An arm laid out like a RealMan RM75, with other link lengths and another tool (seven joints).
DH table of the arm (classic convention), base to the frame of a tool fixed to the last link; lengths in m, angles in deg. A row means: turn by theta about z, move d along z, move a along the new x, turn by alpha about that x. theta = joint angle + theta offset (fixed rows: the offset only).
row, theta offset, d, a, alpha
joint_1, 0, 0.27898, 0, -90
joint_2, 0, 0, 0, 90
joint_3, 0, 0.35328, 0, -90
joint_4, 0, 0, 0, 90
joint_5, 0, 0.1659, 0, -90
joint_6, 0, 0, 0, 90
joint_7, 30, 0.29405, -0.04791, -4.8
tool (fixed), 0, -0.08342, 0, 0
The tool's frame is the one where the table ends.
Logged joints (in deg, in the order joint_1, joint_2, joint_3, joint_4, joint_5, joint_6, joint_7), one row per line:
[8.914, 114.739, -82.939, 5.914, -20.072, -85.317, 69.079]
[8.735, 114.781, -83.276, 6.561, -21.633, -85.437, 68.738]
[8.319, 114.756, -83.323, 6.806, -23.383, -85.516, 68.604]
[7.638, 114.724, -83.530, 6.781, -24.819, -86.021, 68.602]
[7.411, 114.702, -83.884, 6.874, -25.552, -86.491, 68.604]
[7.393, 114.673, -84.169, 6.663, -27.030, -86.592, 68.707]
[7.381, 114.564, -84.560, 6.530, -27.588, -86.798, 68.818]
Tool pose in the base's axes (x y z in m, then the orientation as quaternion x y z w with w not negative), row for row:
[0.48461, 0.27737, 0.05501, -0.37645, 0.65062, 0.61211, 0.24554]
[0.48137, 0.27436, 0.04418, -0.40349, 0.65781, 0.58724, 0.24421]
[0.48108, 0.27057, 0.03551, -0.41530, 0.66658, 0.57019, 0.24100]
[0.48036, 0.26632, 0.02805, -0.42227, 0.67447, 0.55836, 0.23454]
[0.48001, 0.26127, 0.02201, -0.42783, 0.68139, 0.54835, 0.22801]
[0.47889, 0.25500, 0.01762, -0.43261, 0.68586, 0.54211, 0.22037]
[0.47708, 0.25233, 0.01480, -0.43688, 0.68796, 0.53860, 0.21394]
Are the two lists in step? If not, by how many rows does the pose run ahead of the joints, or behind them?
The pose runs 2 rows behind the joints: the pose in row i belongs to the joints in row i - 2.
